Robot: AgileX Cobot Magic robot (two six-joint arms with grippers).
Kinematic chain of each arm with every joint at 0, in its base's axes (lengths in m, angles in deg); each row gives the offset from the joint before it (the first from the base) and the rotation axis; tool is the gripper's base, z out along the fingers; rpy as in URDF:
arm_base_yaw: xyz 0 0 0.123 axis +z
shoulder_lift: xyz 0 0 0 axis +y
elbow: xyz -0.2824 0 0.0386 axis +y
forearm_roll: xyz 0.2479 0 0.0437 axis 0.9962 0 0.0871
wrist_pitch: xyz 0 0 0 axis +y
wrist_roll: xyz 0.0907 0 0.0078 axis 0.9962 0 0.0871
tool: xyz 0 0 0 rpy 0 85 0
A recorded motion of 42 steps. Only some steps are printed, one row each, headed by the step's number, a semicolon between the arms.
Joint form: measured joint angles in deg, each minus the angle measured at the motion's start. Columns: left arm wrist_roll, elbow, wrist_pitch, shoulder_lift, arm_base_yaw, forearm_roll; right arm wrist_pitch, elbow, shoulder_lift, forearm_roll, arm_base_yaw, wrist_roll.
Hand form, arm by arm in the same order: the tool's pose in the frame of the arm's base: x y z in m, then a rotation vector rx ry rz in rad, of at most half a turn. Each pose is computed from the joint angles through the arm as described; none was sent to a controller.
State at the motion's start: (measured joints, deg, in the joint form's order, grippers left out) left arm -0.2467 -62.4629 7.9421 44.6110 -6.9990 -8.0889; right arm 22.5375 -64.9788 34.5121 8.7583 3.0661 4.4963
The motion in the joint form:
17: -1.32 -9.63 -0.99 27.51 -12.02 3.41; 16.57 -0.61 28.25 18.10 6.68 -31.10
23: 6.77 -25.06 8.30 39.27 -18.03 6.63; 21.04 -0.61 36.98 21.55 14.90 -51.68
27: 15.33 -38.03 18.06 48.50 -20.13 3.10; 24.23 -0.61 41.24 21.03 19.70 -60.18
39: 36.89 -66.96 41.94 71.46 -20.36 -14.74; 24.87 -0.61 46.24 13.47 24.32 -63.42
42: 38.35 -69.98 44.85 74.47 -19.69 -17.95; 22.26 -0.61 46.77 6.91 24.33 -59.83
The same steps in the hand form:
17: 0.2729 -0.0950 0.4439 0.1879 1.6050 -0.3489; 0.2197 0.0641 0.4064 -0.4429 2.0092 0.3473
23: 0.3106 -0.1458 0.4551 0.4500 1.6501 -0.2648; 0.2404 0.1113 0.3657 -0.9787 2.0200 0.3444
27: 0.3388 -0.1775 0.4567 0.6120 1.7069 -0.2396; 0.2421 0.1374 0.3425 -1.2736 1.9879 0.3480
39: 0.4012 -0.2380 0.4169 1.0228 1.8078 -0.3760; 0.2485 0.1573 0.3133 -1.5367 1.9696 0.2423
42: 0.4099 -0.2417 0.4063 1.0535 1.8287 -0.4305; 0.2564 0.1524 0.3103 -1.5216 1.9828 0.1211

